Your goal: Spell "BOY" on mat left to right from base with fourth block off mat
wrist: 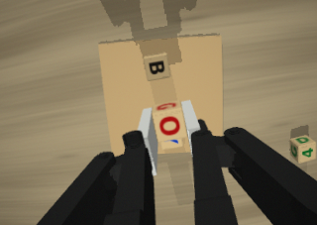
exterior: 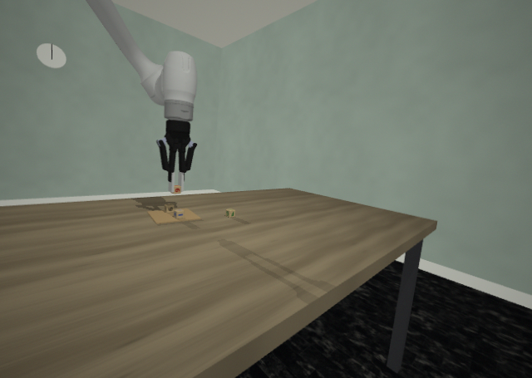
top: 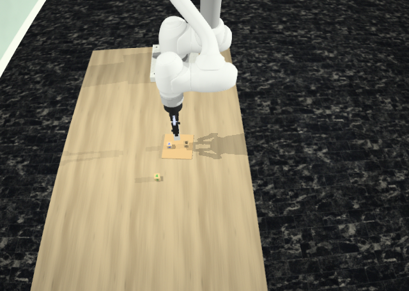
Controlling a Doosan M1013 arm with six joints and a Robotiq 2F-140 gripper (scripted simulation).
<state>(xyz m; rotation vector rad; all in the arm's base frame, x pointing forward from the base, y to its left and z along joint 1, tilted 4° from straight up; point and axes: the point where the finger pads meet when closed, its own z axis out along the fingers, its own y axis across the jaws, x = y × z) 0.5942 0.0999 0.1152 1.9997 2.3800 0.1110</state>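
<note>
The tan square mat lies 1 cm behind my hand and 12 cm below it.
</note>
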